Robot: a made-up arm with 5 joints. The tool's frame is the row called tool.
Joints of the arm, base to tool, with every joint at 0 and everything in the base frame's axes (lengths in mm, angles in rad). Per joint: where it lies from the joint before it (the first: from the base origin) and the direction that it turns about. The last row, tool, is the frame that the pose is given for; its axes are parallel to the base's.
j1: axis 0 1 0 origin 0 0 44.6
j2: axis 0 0 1 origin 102.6 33.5 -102
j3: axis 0 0 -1 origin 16.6 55.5 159.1
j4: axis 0 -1 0 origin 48 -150.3 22.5
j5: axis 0 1 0 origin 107.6 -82.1 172.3
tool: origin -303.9 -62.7 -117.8
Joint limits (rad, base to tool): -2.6..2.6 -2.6..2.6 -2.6..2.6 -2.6..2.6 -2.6..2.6
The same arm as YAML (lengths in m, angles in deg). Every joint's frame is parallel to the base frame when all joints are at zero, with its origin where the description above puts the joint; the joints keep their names.
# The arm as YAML. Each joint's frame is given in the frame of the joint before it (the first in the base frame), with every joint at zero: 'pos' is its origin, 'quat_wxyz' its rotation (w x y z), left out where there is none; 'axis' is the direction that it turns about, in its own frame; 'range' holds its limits. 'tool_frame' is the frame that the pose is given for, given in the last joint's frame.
length_unit: m
angle_unit: deg
joints:
  - joint: j1
    pos: [0.0, 0.0, 0.0446]
    axis: [0.0, 1.0, 0.0]
    range: [-148.97, 148.97]
  - joint: j2
    pos: [0.1026, 0.0335, -0.102]
    axis: [0.0, 0.0, 1.0]
    range: [-148.97, 148.97]
  - joint: j3
    pos: [0.0166, 0.0555, 0.1591]
    axis: [0.0, 0.0, -1.0]
    range: [-148.97, 148.97]
  - joint: j4
    pos: [0.048, -0.1503, 0.0225]
    axis: [0.0, -1.0, 0.0]
    range: [-148.97, 148.97]
  - joint: j5
    pos: [0.1076, -0.0821, 0.1723]
    axis: [0.0, 1.0, 0.0]
    range: [-148.97, 148.97]
tool_frame:
  pos: [-0.3039, -0.0627, -0.1178]

